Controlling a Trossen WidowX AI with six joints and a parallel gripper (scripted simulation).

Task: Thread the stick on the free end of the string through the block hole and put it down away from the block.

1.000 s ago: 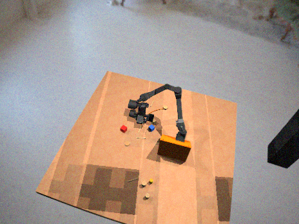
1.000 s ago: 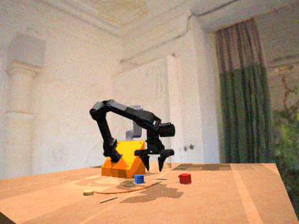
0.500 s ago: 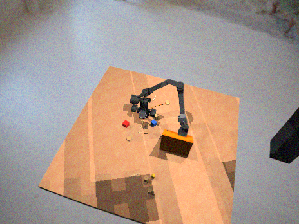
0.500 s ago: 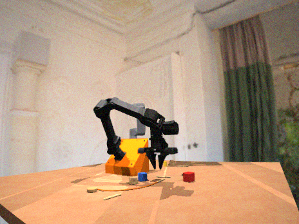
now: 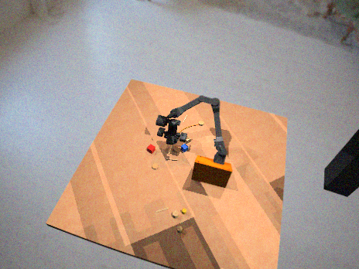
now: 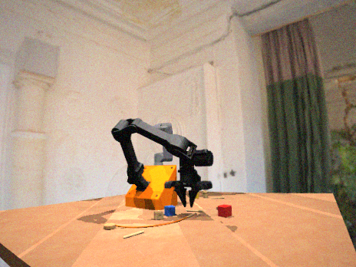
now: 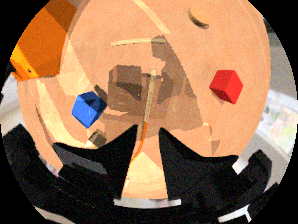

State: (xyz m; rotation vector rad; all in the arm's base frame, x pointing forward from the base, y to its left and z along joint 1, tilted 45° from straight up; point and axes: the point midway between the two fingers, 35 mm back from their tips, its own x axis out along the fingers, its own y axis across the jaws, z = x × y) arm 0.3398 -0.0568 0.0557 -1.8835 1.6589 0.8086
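Now: gripper tip 4 cm above the thin wooden stick and 1 cm to the right of it. The rest, counted from my gripper tip: small wooden block 8 cm to the right, 8 cm behind, 2 cm below; red cube 11 cm ahead, 9 cm to the left, 2 cm below; blue cube 9 cm behind, 2 cm below, 1 cm to the right.
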